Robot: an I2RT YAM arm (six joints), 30 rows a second.
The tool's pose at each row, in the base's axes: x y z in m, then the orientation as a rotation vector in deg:
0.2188, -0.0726, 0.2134, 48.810, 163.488, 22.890
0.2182, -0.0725, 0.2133, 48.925, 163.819, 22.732
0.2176, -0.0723, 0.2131, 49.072, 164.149, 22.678
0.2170, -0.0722, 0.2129, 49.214, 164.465, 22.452
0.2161, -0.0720, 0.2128, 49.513, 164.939, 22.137
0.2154, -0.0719, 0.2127, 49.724, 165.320, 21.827
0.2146, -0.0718, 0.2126, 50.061, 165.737, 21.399
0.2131, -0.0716, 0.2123, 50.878, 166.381, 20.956
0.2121, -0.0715, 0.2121, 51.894, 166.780, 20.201
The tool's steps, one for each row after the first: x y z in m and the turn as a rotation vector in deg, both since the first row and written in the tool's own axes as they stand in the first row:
0.0006, -0.0003, 0.0000, 0.222, 0.271, 0.044
0.0012, -0.0005, 0.0001, 0.385, 0.578, 0.117
0.0017, -0.0008, 0.0002, 0.645, 0.820, 0.176
0.0026, -0.0011, 0.0001, 1.029, 1.206, 0.322
0.0033, -0.0014, 0.0001, 1.368, 1.495, 0.417
0.0040, -0.0018, 0.0001, 1.802, 1.804, 0.586
0.0053, -0.0025, 0.0001, 2.379, 2.402, 1.052
0.0062, -0.0030, 0.0001, 3.080, 2.728, 1.645

